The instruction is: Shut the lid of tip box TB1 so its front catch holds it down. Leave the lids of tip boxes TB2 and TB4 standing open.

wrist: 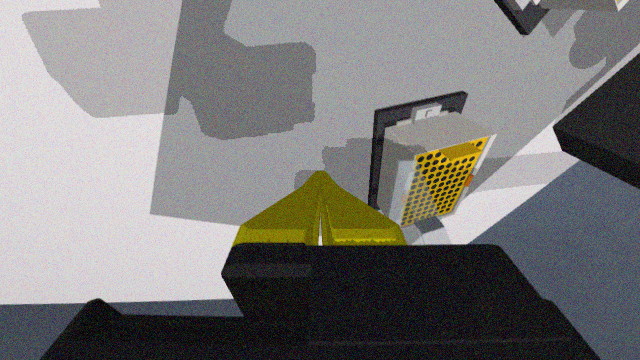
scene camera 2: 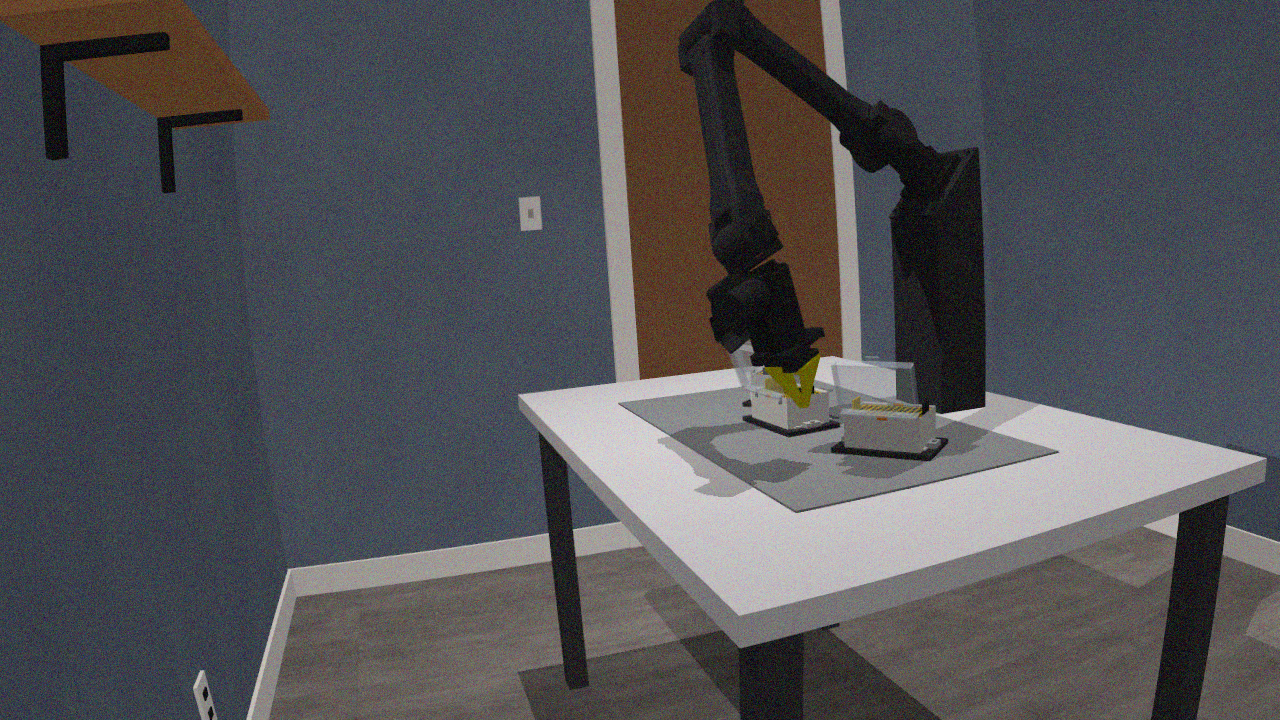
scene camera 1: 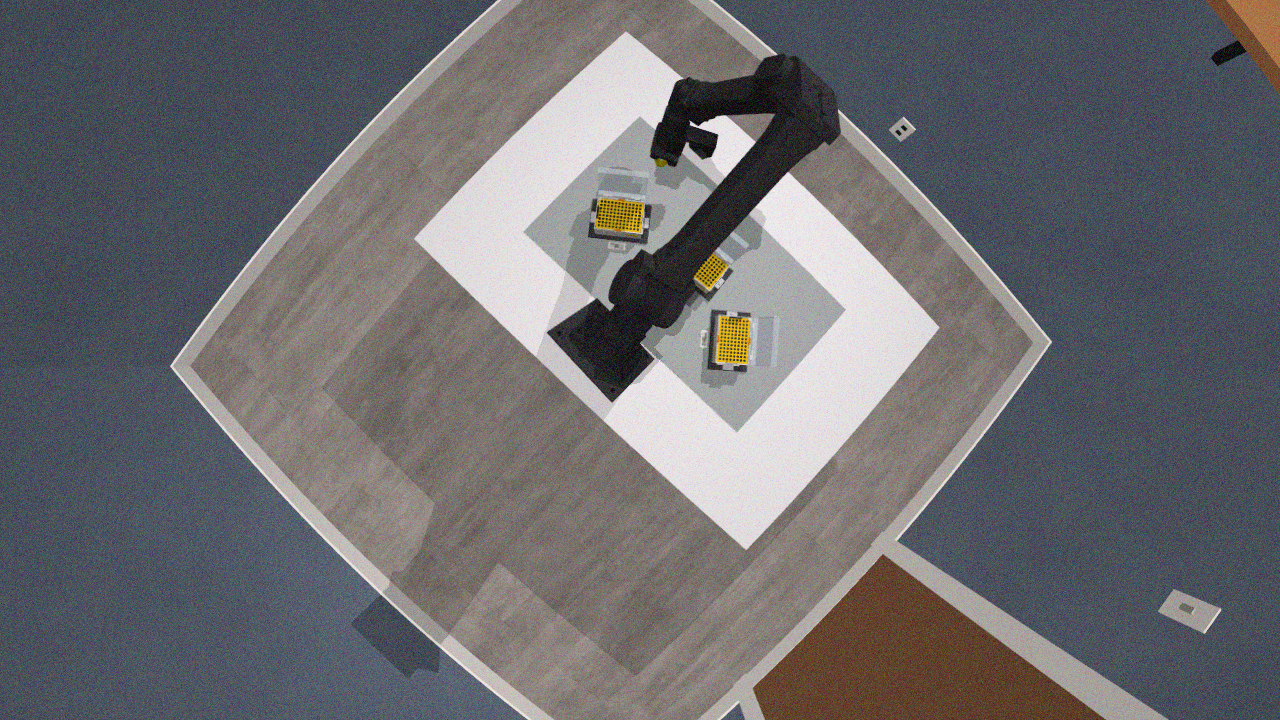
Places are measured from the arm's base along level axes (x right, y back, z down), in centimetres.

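Pixels of known places: gripper, between the fingertips: (wrist: pixel 320 179) (scene camera 2: pixel 804 407) (scene camera 1: pixel 659 165); arm's base, origin of its link: (scene camera 2: pixel 932 179) (scene camera 1: pixel 603 348).
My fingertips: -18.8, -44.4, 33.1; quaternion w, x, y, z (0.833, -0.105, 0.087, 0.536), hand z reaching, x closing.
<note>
For each thing: its top centre in the pictures, then the offset to it from my fingertips, as dx, dy, dz. "spot": a spot on its surface instead. Level surfaces: height alone.
- Tip box TB1, centre of its top: (wrist: pixel 447 199) (scene camera 2: pixel 890 400) (scene camera 1: pixel 619 213) -0.4, +15.7, +1.3
- middle box, centre of its top: (scene camera 2: pixel 794 386) (scene camera 1: pixel 698 266) +23.3, +14.0, +2.1
- right box, centre of its top: (scene camera 1: pixel 735 339) +41.6, +23.1, +1.3
- grey mat, height of its surface: dz +8.7
- white table, height of its surface: dz +9.0
- box's base, a spot on its surface: (wrist: pixel 522 22) spot: +15.7, +15.9, +7.9
Tip box TB1 (scene camera 1: pixel 619 214) (scene camera 2: pixel 887 431) (wrist: pixel 442 182) has a pale body, a yellow rack and a black base. Its clear lid (scene camera 1: pixel 622 183) (scene camera 2: pixel 872 382) stands open. In the wrist view the lid is hard to make out. My yellow-fingered gripper (scene camera 1: pixel 661 162) (scene camera 2: pixel 804 402) (wrist: pixel 320 179) is shut and empty, low above the mat, up and right of TB1 in scene camera 1, apart from the lid. A middle box (scene camera 1: pixel 713 271) (scene camera 2: pixel 785 413) and a right box (scene camera 1: pixel 733 340), their lids open, are TB2 and TB4; I cannot tell which is which.
The boxes stand on a grey mat (scene camera 1: pixel 787 353) (scene camera 2: pixel 805 488) on a white table (scene camera 1: pixel 760 483) (scene camera 2: pixel 733 573). The arm's upper link passes above the middle box and partly hides it in scene camera 1. Part of another box's base (wrist: pixel 522 22) shows at the wrist view's top right.
</note>
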